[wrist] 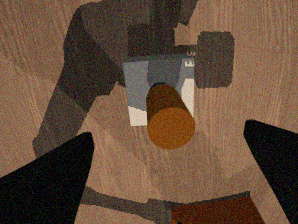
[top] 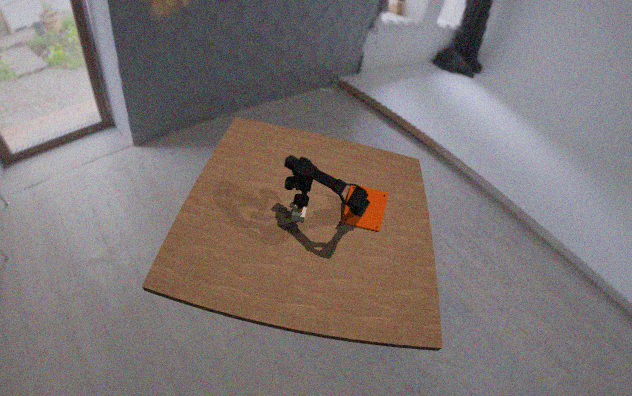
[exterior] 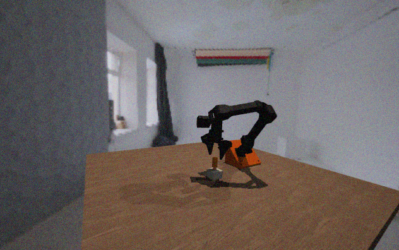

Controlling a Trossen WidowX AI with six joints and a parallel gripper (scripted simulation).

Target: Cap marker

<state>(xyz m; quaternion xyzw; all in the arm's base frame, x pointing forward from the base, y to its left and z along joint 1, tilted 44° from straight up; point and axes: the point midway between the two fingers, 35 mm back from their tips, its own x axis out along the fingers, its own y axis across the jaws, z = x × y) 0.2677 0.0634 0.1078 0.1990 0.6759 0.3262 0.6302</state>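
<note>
Now: the orange-brown cap 3 cm below my gripper tip. Round my gripper tip: pale holder block 9 cm below.
</note>
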